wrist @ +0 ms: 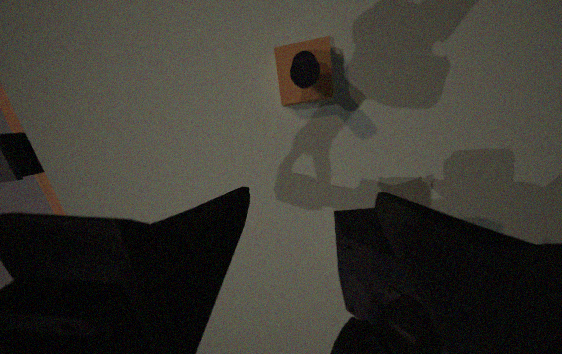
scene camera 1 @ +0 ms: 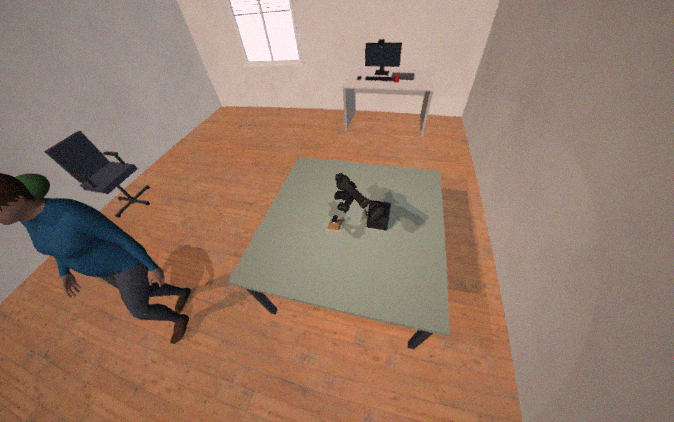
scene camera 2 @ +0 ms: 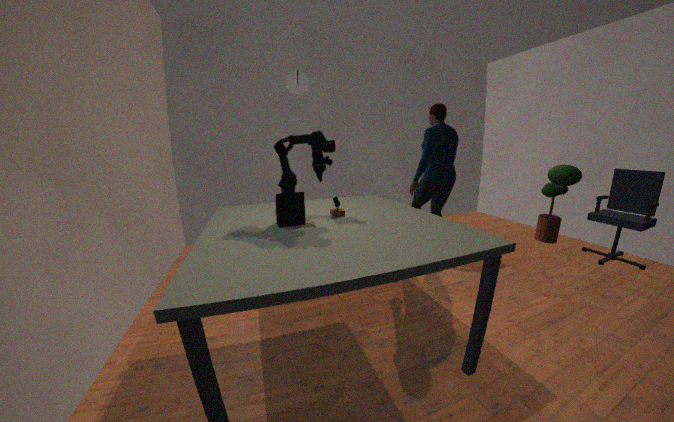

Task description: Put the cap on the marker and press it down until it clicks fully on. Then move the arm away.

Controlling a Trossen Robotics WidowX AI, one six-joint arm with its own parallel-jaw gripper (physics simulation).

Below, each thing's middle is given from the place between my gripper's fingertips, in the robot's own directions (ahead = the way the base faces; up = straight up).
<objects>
Now: hand 9 cm short of the black cap [wrist: 305, 70] and 13 cm above it. The rest, counted from my hand: orange-brown block [wrist: 290, 94] 10 cm ahead, 20 cm below.
</objects>
